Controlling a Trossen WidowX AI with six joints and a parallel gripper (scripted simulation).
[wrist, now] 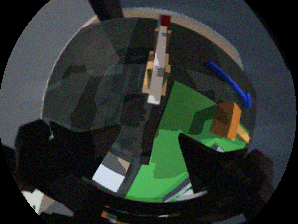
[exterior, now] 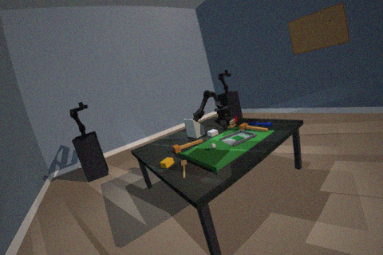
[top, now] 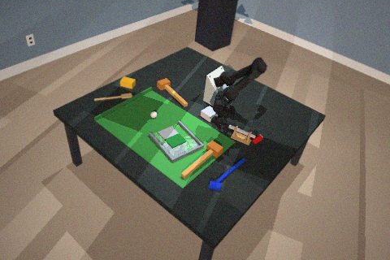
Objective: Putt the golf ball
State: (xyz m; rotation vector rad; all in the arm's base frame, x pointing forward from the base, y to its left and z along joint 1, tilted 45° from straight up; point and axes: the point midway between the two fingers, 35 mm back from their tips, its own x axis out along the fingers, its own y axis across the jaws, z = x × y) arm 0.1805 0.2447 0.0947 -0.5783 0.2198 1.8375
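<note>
Right now my gripper tip is 4 cm past the red putter, 10 cm to the right of it and 1 cm below it. The rest, counted from my gripper tip: wooden stand (4 cm behind, 12 cm to the left, 2 cm below); white block (3 cm behind, 15 cm to the right, 3 cm below); blue putter (23 cm ahead, 26 cm to the left, 3 cm below).
</note>
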